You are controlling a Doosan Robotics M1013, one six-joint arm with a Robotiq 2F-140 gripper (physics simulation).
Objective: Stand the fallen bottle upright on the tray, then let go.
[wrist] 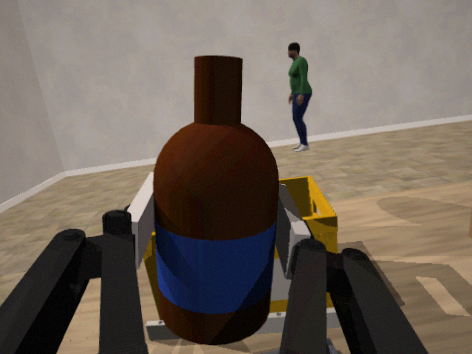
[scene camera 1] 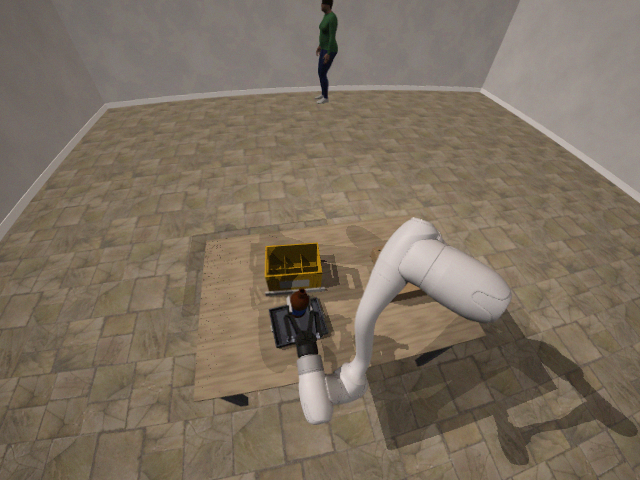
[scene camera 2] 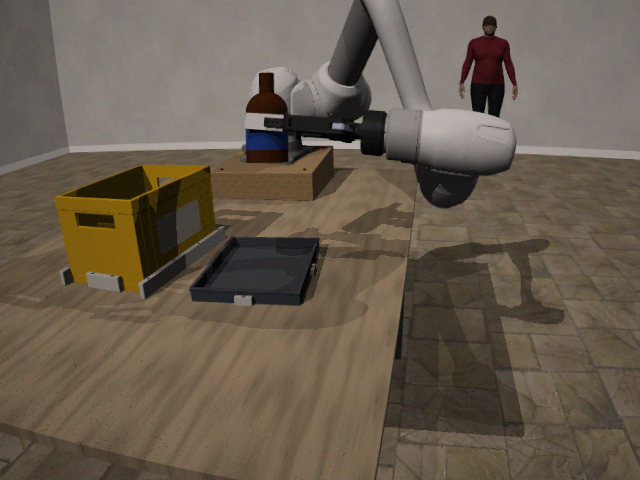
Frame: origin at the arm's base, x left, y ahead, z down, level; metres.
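Seen in the pictures: gripper, fingertip midpoint: (scene camera 2: pixel 254 123).
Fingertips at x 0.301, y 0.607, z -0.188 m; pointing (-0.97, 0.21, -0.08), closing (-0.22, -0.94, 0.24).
Pixels of each thing's top centre, then the offset from my fingertips to it.
- brown bottle with a blue band, top centre: (wrist: pixel 194 57) (scene camera 2: pixel 264 72) (scene camera 1: pixel 298 291) dx +0.023, dy -0.007, dz -0.088 m
- yellow crate with dividers, top centre: (wrist: pixel 237 201) (scene camera 2: pixel 136 179) (scene camera 1: pixel 292 258) dx -0.261, dy +0.045, dz +0.106 m
The brown bottle with a blue band (scene camera 1: pixel 299 300) (scene camera 2: pixel 266 142) (wrist: pixel 215 192) is upright, neck up, and held in the air. My gripper (scene camera 1: pixel 299 311) (scene camera 2: pixel 266 122) (wrist: pixel 217 196) points sideways and is shut on the bottle, with one light finger pad on each side of its body. The dark tray (scene camera 1: pixel 274 329) (scene camera 2: pixel 258 268) lies on the table. In the scene camera 2 view the bottle's base is well above the tray. In the scene camera 1 view the bottle overlaps the tray's far edge. The far finger is hidden in the scene camera 2 view.
A yellow crate with dividers (scene camera 1: pixel 273 282) (scene camera 2: pixel 103 248) (wrist: pixel 325 230) stands beside the tray, with light rails (scene camera 2: pixel 180 263) at its foot. The arm's wooden base block (scene camera 2: pixel 263 183) is at the table's other end. People (scene camera 1: pixel 327 36) (scene camera 2: pixel 487 62) (wrist: pixel 299 80) stand far off on the floor.
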